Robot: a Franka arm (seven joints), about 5 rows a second.
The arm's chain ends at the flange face. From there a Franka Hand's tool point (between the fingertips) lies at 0.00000 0.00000 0.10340 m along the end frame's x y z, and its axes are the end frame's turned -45 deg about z.
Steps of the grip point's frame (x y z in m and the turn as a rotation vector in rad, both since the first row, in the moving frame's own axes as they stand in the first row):
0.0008 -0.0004 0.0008 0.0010 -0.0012 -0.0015
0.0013 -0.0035 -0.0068 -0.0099 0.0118 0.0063
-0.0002 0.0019 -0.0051 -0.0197 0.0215 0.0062
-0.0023 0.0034 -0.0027 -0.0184 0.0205 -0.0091
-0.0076 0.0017 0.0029 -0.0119 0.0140 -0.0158
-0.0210 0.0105 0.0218 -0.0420 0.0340 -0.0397
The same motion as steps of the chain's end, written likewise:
0.0004 -0.0009 0.0008 -0.0001 -0.0016 -0.0015
-0.0031 -0.0033 -0.0068 0.0013 0.0153 0.0063
-0.0018 0.0016 -0.0051 0.0013 0.0291 0.0062
-0.0021 0.0042 -0.0027 0.0015 0.0275 -0.0091
-0.0061 0.0067 0.0029 0.0015 0.0183 -0.0158
-0.0130 0.0218 0.0220 -0.0057 0.0537 -0.0397

